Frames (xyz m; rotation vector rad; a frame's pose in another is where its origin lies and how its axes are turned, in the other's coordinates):
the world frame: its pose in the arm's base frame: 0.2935 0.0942 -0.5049 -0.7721 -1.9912 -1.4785
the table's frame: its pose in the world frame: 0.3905 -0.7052 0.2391 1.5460 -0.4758 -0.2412
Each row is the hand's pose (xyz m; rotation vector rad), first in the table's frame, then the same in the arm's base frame.
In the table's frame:
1: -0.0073 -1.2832 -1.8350 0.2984 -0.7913 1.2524
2: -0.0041 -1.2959 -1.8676 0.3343 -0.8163 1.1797
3: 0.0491 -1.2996 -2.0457 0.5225 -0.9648 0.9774
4: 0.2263 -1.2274 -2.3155 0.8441 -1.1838 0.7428
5: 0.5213 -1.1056 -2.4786 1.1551 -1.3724 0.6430
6: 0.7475 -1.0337 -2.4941 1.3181 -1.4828 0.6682
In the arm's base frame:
1: 0.0756 -0.4353 1.3145 1.3277 1.8873 -0.9572
2: 0.0831 -0.4368 1.3488 1.2357 1.9180 -0.9925
3: 0.0930 -0.3777 1.5248 0.9133 1.8819 -1.1545
4: 0.0200 -0.2010 1.7946 0.5079 1.6768 -1.3916
5: -0.1981 0.0070 1.9887 0.2790 1.3676 -1.5728
6: -0.4030 0.1126 2.0473 0.2383 1.1533 -1.6388

